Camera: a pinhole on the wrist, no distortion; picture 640 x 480 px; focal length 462.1 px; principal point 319.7 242.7 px. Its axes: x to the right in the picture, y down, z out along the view. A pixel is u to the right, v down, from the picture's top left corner.
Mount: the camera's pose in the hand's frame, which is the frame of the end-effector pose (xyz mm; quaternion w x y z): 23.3 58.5 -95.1 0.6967 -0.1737 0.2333 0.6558
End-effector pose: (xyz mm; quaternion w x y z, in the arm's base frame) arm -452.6 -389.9 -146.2 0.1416 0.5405 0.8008 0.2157
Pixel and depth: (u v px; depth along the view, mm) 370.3 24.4 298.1
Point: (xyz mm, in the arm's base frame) -276.2 -109.8 -135.2
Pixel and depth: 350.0 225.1 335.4
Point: -191.3 -209.1 -164.2
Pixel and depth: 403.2 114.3 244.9
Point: -279.3 -194.6 -102.7
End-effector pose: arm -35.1 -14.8 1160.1 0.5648 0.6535 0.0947 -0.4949
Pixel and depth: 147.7 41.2 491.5
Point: -6.1 -523.9 1103.4
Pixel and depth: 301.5 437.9 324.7
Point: -16.7 -219.1 1398.8
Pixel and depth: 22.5 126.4 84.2
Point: 27.6 -59.7 1159.5
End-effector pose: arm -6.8 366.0 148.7 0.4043 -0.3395 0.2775 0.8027
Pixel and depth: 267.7 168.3 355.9
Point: -307.9 464.1 232.9
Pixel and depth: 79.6 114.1 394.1
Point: -267.8 636.0 246.9
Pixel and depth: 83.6 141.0 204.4
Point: -152.8 456.8 177.0
